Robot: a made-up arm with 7 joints. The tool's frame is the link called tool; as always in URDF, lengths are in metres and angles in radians. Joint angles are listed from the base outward.
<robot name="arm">
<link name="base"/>
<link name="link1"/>
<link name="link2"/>
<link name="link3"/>
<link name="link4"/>
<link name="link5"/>
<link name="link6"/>
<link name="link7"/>
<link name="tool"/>
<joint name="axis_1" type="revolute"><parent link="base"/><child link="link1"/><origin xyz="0 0 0.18"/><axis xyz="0 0 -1"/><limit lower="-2.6" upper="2.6"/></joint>
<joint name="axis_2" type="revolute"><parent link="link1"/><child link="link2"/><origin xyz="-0.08 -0.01 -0.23"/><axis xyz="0 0 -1"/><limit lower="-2.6" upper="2.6"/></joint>
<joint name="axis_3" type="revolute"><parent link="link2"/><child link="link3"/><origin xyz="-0.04 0.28 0"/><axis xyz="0 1 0"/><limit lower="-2.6" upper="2.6"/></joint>
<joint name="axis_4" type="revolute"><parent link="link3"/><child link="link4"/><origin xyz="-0.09 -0.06 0.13"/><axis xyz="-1 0 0"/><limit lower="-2.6" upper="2.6"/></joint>
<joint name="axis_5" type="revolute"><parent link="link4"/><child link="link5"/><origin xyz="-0.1 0.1 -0.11"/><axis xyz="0 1 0"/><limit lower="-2.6" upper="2.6"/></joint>
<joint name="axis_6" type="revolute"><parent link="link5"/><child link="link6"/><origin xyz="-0.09 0.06 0.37"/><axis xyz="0 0 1"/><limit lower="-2.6" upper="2.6"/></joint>
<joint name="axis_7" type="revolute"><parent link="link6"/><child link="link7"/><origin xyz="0.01 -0.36 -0.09"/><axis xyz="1 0 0"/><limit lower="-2.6" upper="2.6"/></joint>
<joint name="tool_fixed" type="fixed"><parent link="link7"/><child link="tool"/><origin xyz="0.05 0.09 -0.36"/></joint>
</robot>
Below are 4 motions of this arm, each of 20 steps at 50 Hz.
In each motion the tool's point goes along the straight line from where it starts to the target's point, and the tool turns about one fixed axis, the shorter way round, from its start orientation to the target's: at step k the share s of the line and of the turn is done. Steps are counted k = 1, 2, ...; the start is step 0. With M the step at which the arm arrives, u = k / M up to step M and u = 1 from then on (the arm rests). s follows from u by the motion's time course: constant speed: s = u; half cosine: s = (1 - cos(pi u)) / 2; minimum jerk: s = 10 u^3 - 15 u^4 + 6 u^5.
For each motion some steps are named. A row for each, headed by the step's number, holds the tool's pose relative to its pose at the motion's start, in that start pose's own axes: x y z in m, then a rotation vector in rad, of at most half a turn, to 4 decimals.
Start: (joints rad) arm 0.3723 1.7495 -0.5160 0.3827 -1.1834 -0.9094 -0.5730
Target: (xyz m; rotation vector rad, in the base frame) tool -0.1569 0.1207 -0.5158 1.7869 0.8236 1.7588
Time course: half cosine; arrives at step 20
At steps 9, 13, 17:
9: -0.0369 0.0165 -0.0301 -0.0540 -0.1563 -0.1034
13: -0.0636 0.0284 -0.0518 -0.0930 -0.2694 -0.1782
17: -0.0828 0.0370 -0.0674 -0.1210 -0.3504 -0.2318

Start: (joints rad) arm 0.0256 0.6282 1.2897 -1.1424 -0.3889 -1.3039 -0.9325
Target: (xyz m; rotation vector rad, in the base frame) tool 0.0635 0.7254 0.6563 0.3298 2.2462 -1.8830
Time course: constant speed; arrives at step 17
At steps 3, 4, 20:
3: -0.0091 0.0180 -0.0161 0.0321 0.0069 -0.0337
4: -0.0121 0.0240 -0.0215 0.0428 0.0093 -0.0450
20: -0.0516 0.1021 -0.0912 0.1820 0.0393 -0.1911

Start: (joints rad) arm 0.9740 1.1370 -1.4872 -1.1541 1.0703 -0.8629 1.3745
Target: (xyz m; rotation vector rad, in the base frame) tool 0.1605 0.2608 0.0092 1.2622 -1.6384 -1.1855
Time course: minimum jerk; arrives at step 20
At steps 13, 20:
13: -0.0064 0.0115 0.0963 0.0736 0.0108 -0.1755
20: -0.0083 0.0150 0.1259 0.0962 0.0142 -0.2294

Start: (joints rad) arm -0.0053 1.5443 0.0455 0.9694 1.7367 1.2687 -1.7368
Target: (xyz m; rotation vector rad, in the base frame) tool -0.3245 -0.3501 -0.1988 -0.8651 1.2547 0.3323
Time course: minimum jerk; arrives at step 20
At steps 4, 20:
4: -0.0080 -0.0243 0.0115 -0.0466 0.0067 -0.0187
20: -0.1384 -0.4192 0.1988 -0.8047 0.1162 -0.3225

